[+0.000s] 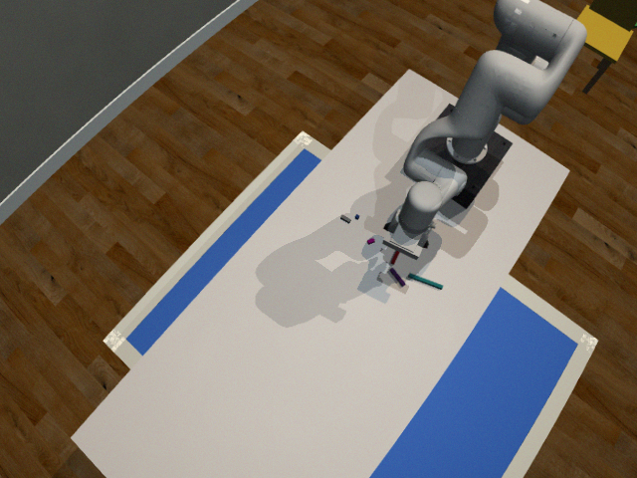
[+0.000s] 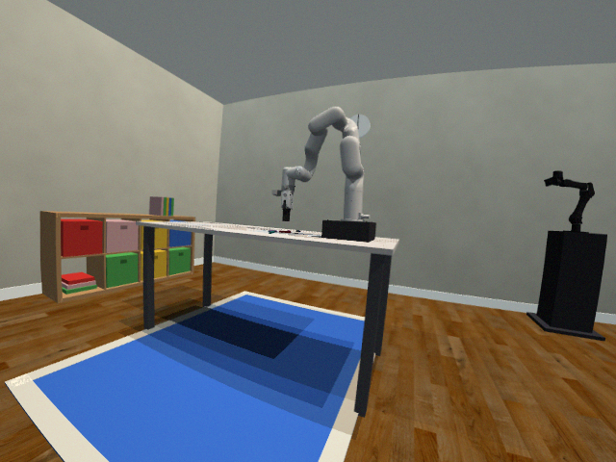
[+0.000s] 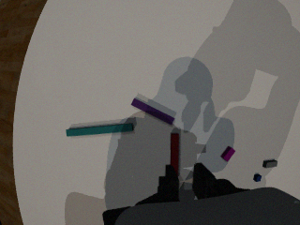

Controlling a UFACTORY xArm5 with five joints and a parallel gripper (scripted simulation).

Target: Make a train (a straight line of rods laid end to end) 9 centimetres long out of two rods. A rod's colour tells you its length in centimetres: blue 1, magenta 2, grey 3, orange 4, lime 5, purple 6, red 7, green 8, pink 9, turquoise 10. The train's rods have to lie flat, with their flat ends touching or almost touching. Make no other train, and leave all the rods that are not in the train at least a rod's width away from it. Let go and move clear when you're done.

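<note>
Right now the red rod is 8 cm below my hand. The rest, counted from my hand: turquoise rod 1 cm ahead, 11 cm to the left, 8 cm below; then magenta rod 3 cm ahead, 8 cm to the right, 8 cm below; then purple rod 6 cm ahead, 5 cm to the left, 8 cm below.
</note>
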